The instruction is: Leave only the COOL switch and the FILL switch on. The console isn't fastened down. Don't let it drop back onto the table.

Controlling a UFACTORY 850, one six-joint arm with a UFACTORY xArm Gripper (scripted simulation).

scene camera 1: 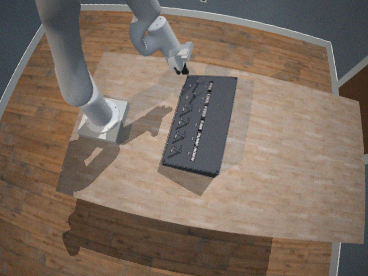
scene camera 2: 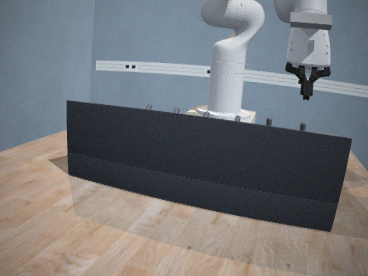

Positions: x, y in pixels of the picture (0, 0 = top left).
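Labels:
Dark console: scene camera 1 [199, 145], scene camera 2 [294, 177].

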